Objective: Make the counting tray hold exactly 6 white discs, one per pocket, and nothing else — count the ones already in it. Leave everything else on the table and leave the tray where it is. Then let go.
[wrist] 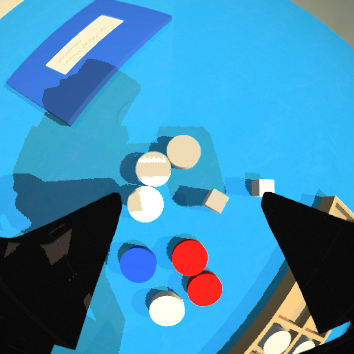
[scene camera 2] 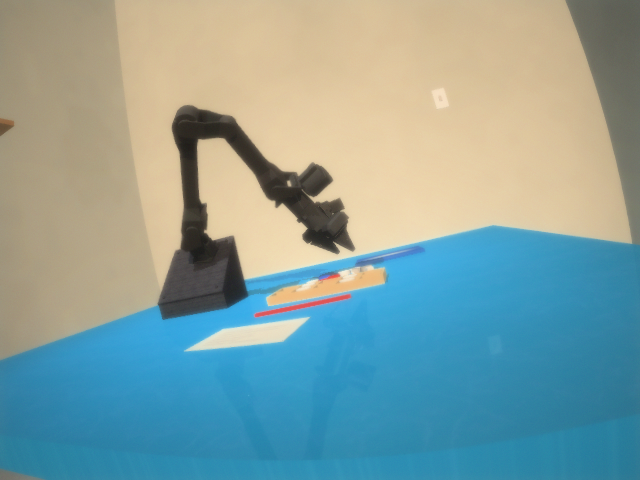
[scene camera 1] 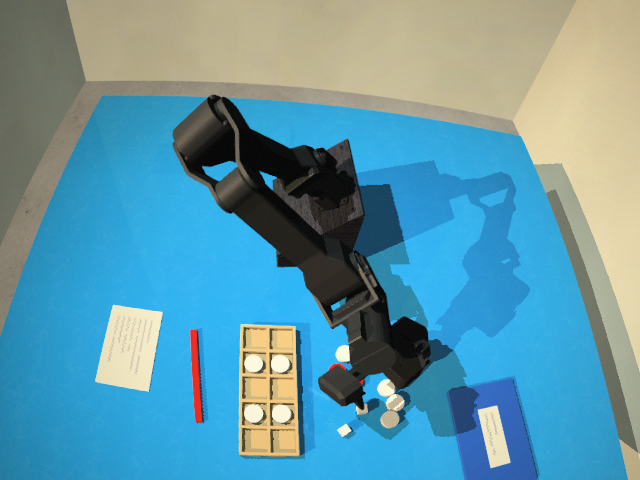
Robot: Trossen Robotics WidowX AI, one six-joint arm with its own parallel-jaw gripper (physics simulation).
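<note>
The counting tray (scene camera 1: 268,455) (scene camera 2: 330,292) has two columns of pockets. White discs (scene camera 1: 253,363) (scene camera 1: 280,363) fill its second row from the top in scene camera 1, and white discs (scene camera 1: 253,413) (scene camera 1: 281,413) its fourth; the other pockets are empty. Loose on the table are a white disc (scene camera 1: 343,353) (wrist: 166,310) near the red discs, and a group of three: one white disc (scene camera 1: 386,387) (wrist: 145,204), a middle one (scene camera 1: 394,402) (wrist: 153,169) and a shaded one (scene camera 1: 389,419) (wrist: 183,151). My gripper (scene camera 2: 346,251) (wrist: 193,199) is open and empty, above the table beside this group.
Two red discs (wrist: 190,257) (wrist: 204,289) and a blue disc (wrist: 138,264) lie between the loose whites. Two small white cubes (scene camera 1: 361,409) (scene camera 1: 344,429) lie nearby. A blue book (scene camera 1: 504,413) lies at the right. A red bar (scene camera 1: 196,376) and a paper sheet (scene camera 1: 129,348) lie left of the tray.
</note>
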